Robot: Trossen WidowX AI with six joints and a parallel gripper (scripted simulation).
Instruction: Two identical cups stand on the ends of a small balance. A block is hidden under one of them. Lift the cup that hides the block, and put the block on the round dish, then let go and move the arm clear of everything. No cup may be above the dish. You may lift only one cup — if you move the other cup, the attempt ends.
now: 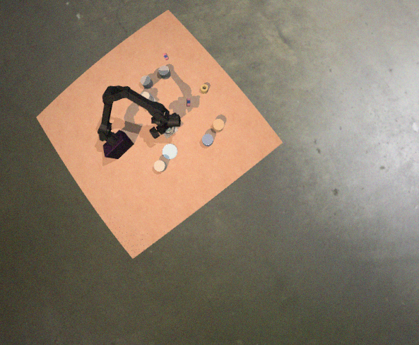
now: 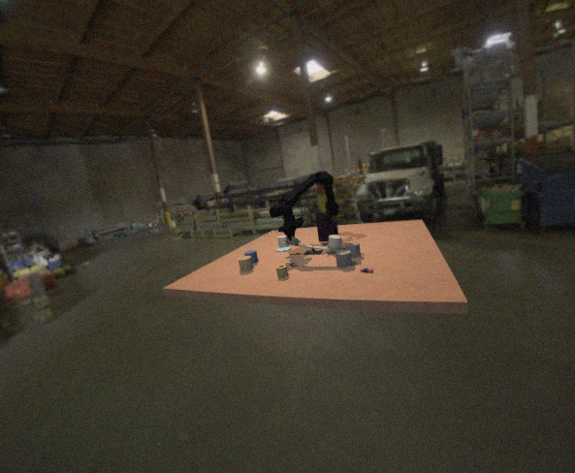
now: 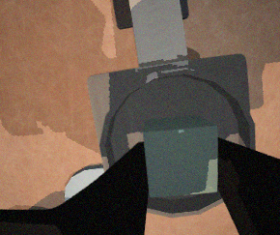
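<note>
Now: gripper tip 100 mm past the round pale dish, 90 mm to the left of it and 80 mm above it. The rest, counted from my gripper tip: teal block 10 mm above; balance beam 20 mm ahead, 120 mm to the left, 40 mm below; balance 30 mm ahead, 120 mm to the left, 60 mm below.
</note>
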